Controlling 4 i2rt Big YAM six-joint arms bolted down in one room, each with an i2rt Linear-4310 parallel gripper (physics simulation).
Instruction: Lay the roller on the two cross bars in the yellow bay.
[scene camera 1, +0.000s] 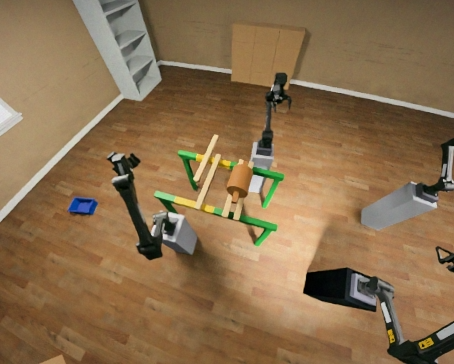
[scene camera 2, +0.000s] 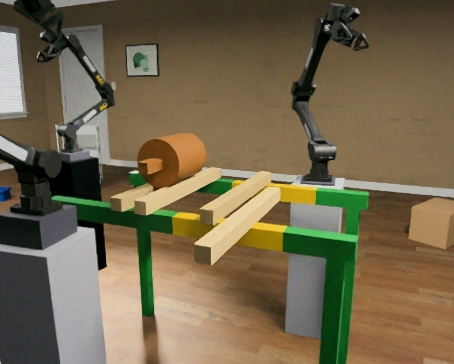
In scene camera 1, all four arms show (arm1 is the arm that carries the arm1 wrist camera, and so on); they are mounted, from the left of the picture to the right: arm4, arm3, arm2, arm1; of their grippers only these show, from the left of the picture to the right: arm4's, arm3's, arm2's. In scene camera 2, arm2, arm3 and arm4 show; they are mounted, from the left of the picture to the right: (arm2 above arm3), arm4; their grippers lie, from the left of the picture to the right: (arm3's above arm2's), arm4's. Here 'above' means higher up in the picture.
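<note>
The orange-brown roller (scene camera 1: 240, 178) (scene camera 2: 179, 159) lies lengthwise on two pale bars (scene camera 1: 227, 206) (scene camera 2: 170, 194) over the green rail parts. In the yellow bay (scene camera 1: 185, 201) (scene camera 2: 300, 194), one cross bar (scene camera 1: 208, 183) (scene camera 2: 235, 197) spans both rails. The outer cross bar (scene camera 1: 205, 157) (scene camera 2: 240, 225) overhangs one rail and, in scene camera 1, stops short of the other. Arm3's gripper (scene camera 1: 281, 103) is open, away from the roller. Arm4's gripper (scene camera 1: 133, 161) (scene camera 2: 360, 44) looks open and empty, high up. Arm2's gripper (scene camera 1: 444, 255) (scene camera 2: 46, 55) is far off, opening unclear. Arm1's gripper does not show.
The green frame (scene camera 1: 274, 176) (scene camera 2: 145, 275) stands between arm3's pedestal (scene camera 1: 256, 184) (scene camera 2: 75, 300) and arm4's pedestal (scene camera 1: 184, 239) (scene camera 2: 306, 280). A blue tray (scene camera 1: 83, 206) lies on the floor. A cardboard box (scene camera 2: 432, 223) stands at the right, and a shelf unit (scene camera 1: 107, 57) stands by the wall.
</note>
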